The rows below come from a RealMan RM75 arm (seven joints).
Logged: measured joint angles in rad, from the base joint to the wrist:
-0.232 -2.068 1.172 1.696 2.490 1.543 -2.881
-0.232 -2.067 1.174 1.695 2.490 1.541 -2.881
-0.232 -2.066 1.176 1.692 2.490 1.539 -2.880
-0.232 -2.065 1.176 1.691 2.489 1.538 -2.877
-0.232 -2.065 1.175 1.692 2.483 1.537 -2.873
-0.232 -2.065 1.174 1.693 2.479 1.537 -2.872
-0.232 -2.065 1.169 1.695 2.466 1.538 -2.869
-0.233 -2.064 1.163 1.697 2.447 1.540 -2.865
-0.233 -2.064 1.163 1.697 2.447 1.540 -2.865
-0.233 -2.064 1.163 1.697 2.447 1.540 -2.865
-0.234 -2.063 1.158 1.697 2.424 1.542 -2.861
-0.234 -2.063 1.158 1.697 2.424 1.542 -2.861
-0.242 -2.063 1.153 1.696 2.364 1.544 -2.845
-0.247 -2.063 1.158 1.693 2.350 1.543 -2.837
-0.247 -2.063 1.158 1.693 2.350 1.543 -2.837
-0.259 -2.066 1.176 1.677 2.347 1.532 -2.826
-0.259 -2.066 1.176 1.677 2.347 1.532 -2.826
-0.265 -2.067 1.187 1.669 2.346 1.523 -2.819
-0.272 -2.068 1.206 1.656 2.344 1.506 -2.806
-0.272 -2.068 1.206 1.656 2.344 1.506 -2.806
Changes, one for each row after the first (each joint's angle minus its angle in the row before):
0.000 0.001 0.002 -0.001 0.000 -0.002 0.000
0.000 0.001 0.002 -0.003 0.000 -0.002 0.001
0.000 0.001 0.000 -0.001 -0.001 -0.001 0.003
0.000 0.000 -0.001 0.001 -0.006 -0.001 0.004
0.000 0.000 -0.001 0.001 -0.004 0.000 0.001
0.000 0.000 -0.005 0.002 -0.013 0.001 0.003
-0.001 0.001 -0.006 0.002 -0.019 0.002 0.004
0.000 0.000 0.000 0.000 0.000 0.000 0.000
0.000 0.000 0.000 0.000 0.000 0.000 0.000
-0.001 0.001 -0.005 0.000 -0.023 0.002 0.004
0.000 0.000 0.000 0.000 0.000 0.000 0.000
-0.008 0.000 -0.005 -0.001 -0.060 0.002 0.016
-0.005 0.000 0.005 -0.003 -0.014 -0.001 0.008
0.000 0.000 0.000 0.000 0.000 0.000 0.000
-0.012 -0.003 0.018 -0.016 -0.003 -0.011 0.011
0.000 0.000 0.000 0.000 0.000 0.000 0.000
-0.006 -0.001 0.011 -0.008 -0.001 -0.009 0.007
-0.007 -0.001 0.019 -0.013 -0.002 -0.017 0.013
0.000 0.000 0.000 0.000 0.000 0.000 0.000

